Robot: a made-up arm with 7 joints. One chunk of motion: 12 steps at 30 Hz.
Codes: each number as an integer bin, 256 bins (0 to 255) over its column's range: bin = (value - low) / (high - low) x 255, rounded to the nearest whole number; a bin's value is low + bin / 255 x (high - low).
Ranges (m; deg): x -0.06..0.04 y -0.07..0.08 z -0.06..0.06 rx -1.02..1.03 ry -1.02..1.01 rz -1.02..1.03
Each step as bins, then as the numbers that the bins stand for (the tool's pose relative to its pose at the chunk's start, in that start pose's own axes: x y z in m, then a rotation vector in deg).
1 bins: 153 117 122 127 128 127
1 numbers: 0.0000 -0.0012 -0.0026 0.00 0.00 0.00
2 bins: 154 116 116 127 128 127
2 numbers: 0.0004 -0.0018 -0.0054 0.00 0.00 0.00
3 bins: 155 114 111 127 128 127
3 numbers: 0.0008 -0.0029 -0.0078 0.00 0.00 0.00
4 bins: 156 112 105 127 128 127
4 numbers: 0.0012 -0.0041 -0.0106 0.00 0.00 0.00
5 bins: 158 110 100 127 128 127
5 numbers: 0.0020 -0.0053 -0.0129 0.00 0.00 0.00
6 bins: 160 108 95 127 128 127
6 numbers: 0.0027 -0.0065 -0.0153 0.00 0.00 0.00
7 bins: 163 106 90 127 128 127
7 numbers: 0.0039 -0.0076 -0.0176 0.00 0.00 0.00
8 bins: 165 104 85 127 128 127
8 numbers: 0.0047 -0.0088 -0.0200 0.00 0.00 0.00
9 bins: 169 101 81 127 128 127
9 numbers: 0.0063 -0.0106 -0.0219 0.00 0.00 0.00
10 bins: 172 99 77 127 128 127
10 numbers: 0.0075 -0.0118 -0.0238 0.00 0.00 0.00
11 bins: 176 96 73 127 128 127
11 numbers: 0.0090 -0.0135 -0.0256 0.00 0.00 0.00
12 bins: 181 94 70 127 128 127
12 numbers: 0.0110 -0.0147 -0.0271 0.00 0.00 0.00
